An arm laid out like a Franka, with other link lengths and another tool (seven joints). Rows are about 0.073 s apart.
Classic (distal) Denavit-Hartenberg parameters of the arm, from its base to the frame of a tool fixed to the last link. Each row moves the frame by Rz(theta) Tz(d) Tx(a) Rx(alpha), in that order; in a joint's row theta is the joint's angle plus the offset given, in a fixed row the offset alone. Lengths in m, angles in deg.
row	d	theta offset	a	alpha
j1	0.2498	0	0	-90
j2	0	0	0	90
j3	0.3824	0	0.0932	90
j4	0	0	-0.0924	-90
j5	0.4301	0	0	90
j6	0	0	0.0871	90
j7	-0.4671	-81	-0.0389	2.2
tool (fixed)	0.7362	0	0	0
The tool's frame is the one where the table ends.
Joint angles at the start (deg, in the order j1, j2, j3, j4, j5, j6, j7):
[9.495, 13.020, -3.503, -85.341, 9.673, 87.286, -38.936]
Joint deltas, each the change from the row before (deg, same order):
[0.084, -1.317, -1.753, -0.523, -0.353, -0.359, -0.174]
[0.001, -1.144, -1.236, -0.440, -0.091, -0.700, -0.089]
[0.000, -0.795, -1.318, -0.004, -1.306, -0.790, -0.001]
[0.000, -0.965, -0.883, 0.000, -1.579, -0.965, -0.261]
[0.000, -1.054, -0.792, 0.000, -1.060, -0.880, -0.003]
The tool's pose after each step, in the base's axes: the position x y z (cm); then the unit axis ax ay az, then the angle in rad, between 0 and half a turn. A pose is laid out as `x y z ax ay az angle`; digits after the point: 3 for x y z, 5 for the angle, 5 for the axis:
63.606 4.824 35.765 -0.46700 -0.88424 0.00492 2.89079
62.946 3.421 36.654 -0.47502 -0.87996 0.00496 2.89300
62.470 1.384 37.532 -0.48420 -0.87484 0.01429 2.90605
61.829 -0.335 38.587 -0.48815 -0.87240 0.02514 2.91994
61.133 -1.704 39.720 -0.49362 -0.86912 0.03128 2.93104

